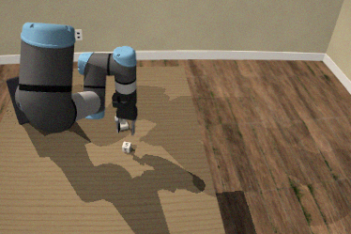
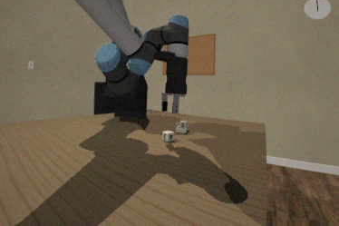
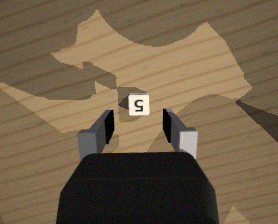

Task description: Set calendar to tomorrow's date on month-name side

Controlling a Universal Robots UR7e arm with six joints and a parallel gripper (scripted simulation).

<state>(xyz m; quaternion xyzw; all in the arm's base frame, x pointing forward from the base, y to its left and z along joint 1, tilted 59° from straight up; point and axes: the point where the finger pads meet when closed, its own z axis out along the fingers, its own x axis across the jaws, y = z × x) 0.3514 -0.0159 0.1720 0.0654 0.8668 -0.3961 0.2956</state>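
The white digit cube lies 10 cm below my hand. From my hand the other things lie so: white tray: 15 cm to the left, 11 cm below.
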